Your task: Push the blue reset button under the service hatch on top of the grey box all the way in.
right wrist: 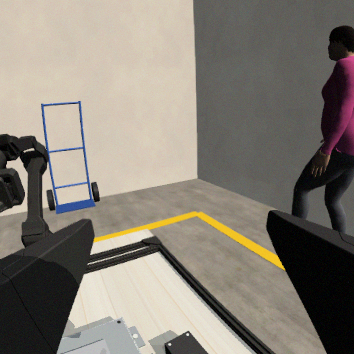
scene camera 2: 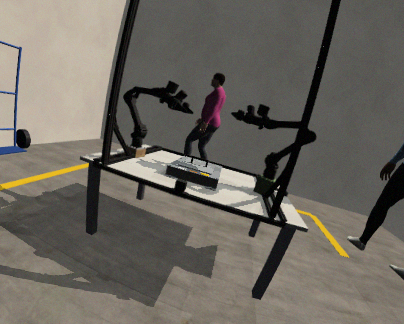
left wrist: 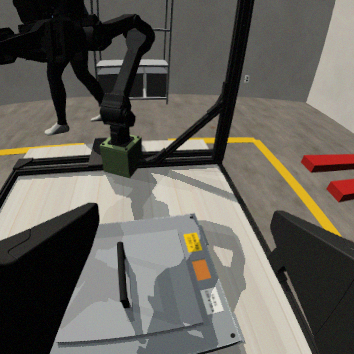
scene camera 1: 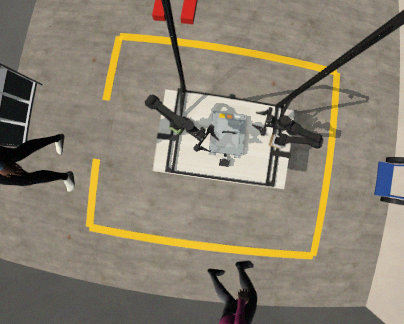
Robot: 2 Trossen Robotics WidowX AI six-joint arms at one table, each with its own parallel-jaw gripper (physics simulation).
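Note:
The grey box (scene camera 1: 235, 150) (scene camera 2: 192, 176) (left wrist: 204, 318) (right wrist: 125, 334) lies on the table. Its service hatch (scene camera 1: 225, 141) (left wrist: 155, 250) looks shut, lying flat over the top, with a black bar handle (scene camera 1: 229, 132) (left wrist: 122, 275) standing up from it. The blue button does not show in any view. My left gripper (scene camera 1: 258, 121) (scene camera 2: 191, 111) (left wrist: 187, 216) is open and empty, high above the table beside the box, on its right in scene camera 1. My right gripper (scene camera 1: 212, 144) (scene camera 2: 234, 115) (right wrist: 180, 224) is open and empty, high above the box's left edge in that view.
Yellow (left wrist: 192, 242), orange (left wrist: 201, 270) and white (left wrist: 213, 300) labels lie along one edge of the box top. A small black block (scene camera 1: 224, 162) (right wrist: 185, 344) stands beside the box. Black frame posts (scene camera 1: 175, 55) (scene camera 2: 120, 80) rise from the table (scene camera 1: 195, 162). People stand beyond it.

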